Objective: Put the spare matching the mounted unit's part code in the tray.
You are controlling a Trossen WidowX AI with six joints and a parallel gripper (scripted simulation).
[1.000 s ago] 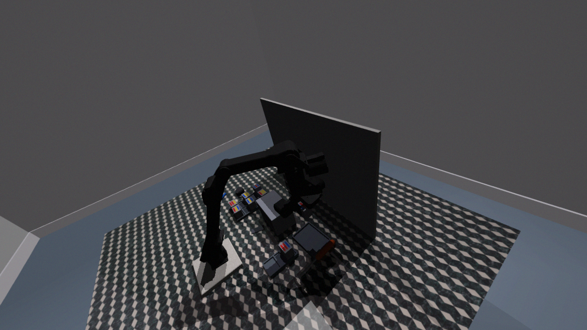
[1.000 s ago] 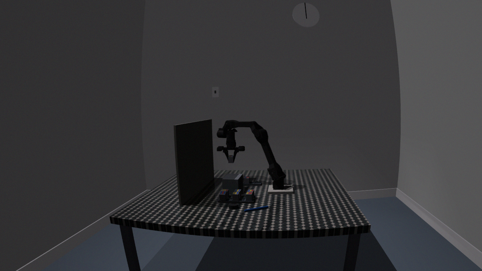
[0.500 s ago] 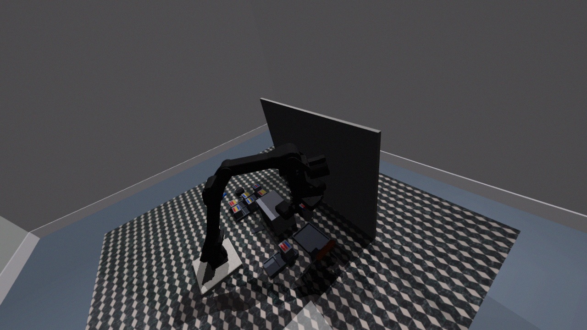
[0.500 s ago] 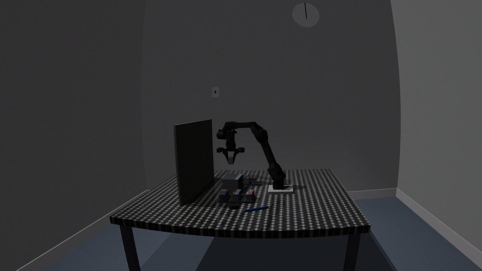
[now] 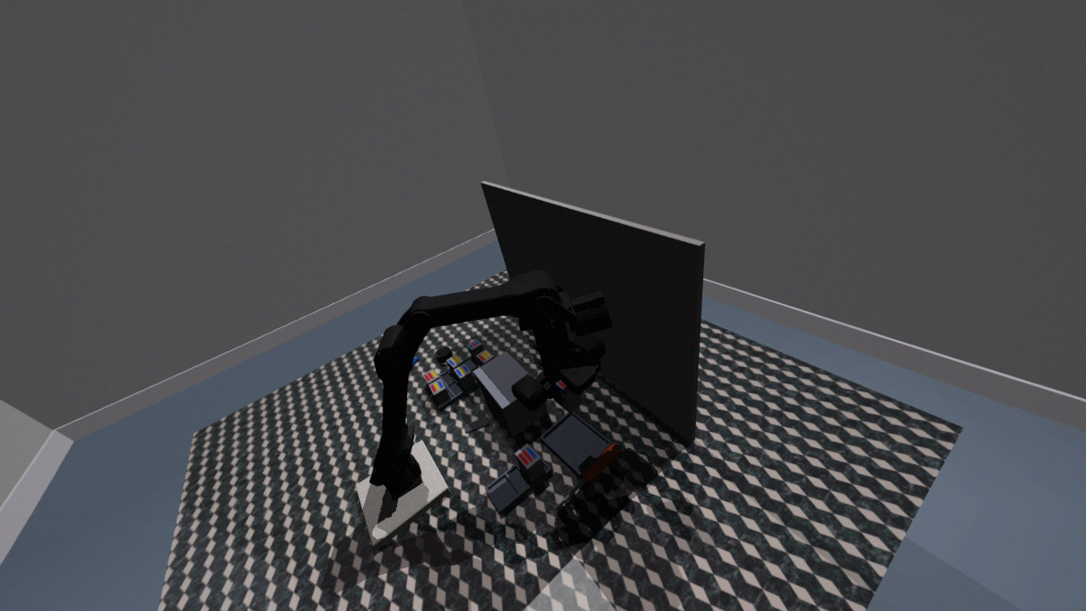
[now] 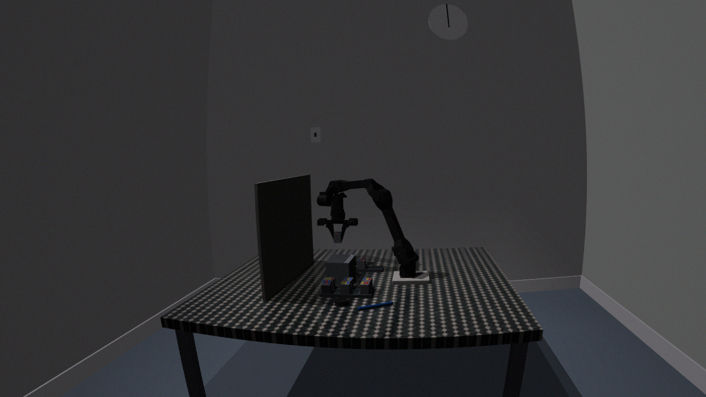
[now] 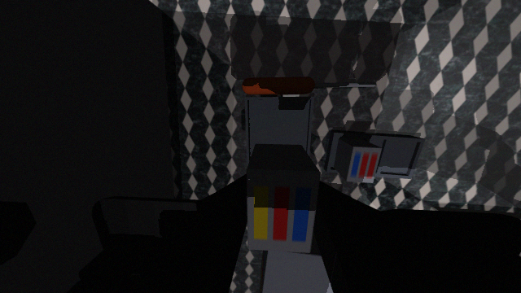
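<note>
Now: gripper tip 140 mm above the grey tray and 10 mm past it. The rest, counted from my gripper tip: grey mounted unit 200 mm to the left, 90 mm below, 60 mm behind; tall grey panel 200 mm to the left, 170 mm ahead, 80 mm above; grey spare block 20 mm above.
</note>
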